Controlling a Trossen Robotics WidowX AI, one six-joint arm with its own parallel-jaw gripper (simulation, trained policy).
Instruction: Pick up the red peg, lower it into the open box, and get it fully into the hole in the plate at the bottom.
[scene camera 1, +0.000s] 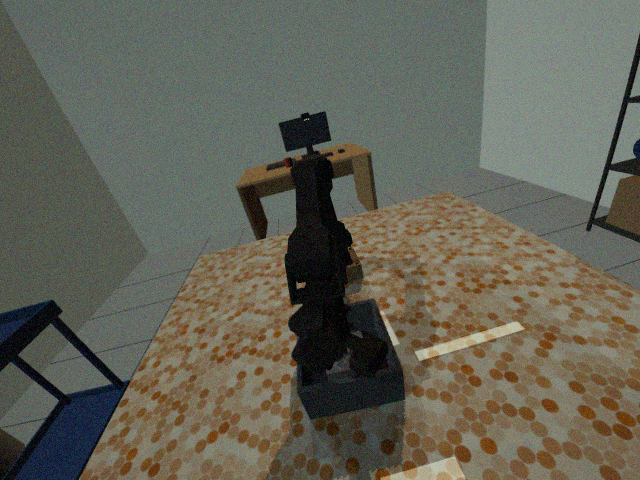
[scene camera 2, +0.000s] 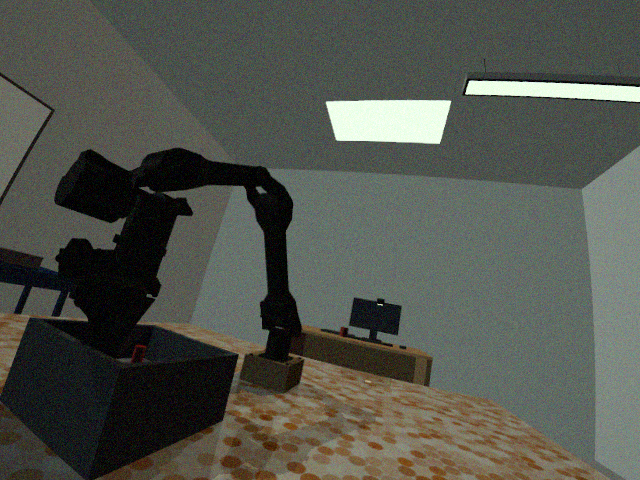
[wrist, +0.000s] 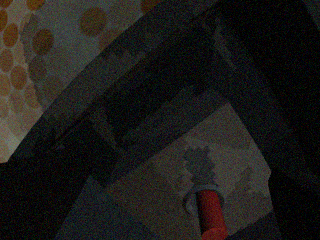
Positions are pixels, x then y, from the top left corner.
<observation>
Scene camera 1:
gripper: 340, 362
dark box: 320, 397
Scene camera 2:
gripper: 106, 354
dark box: 89, 408
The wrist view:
gripper: 185, 167
dark box: 257, 62
</observation>
